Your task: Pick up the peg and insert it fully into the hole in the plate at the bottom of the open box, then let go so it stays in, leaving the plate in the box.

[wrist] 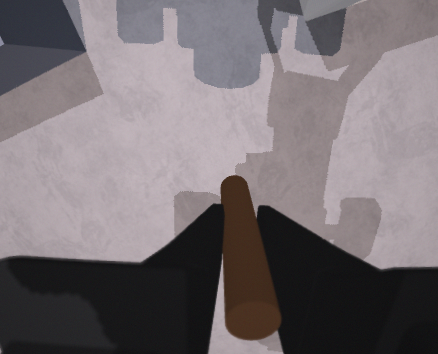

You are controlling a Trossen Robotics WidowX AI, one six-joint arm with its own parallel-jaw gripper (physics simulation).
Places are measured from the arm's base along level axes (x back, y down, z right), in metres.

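Pixels of known places: gripper, fingertip midpoint: (239, 215).
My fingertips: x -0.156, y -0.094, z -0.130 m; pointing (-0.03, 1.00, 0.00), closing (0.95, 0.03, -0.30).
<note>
Ahead of a thing's pixels: the offset from my fingertips to its middle. "pt": to the spot under its first point. Level surfaces: height alone.
A brown round peg {dx -0.001, dy -0.007, dz -0.003 m} (244, 250) is in the lower middle of the wrist view, its near end toward the bottom edge and its far end pointing up the view. My gripper (239, 215) is shut on the peg, with a black finger against each side. The peg appears to be above the pale table; its exact height is hard to tell. A dark blue, flat-sided object {pt dx -0.104, dy +0.102, dz +0.116 m} (40, 25) is cut off at the top left corner; it may be part of the box. The plate and its hole do not show.
The pale mottled table {dy +0.154 m} (130, 150) lies below. Grey and brownish shadows fall across it at the top, middle and right. A pale grey-green flat piece (332, 6) is cut off by the top edge, right of the middle.
</note>
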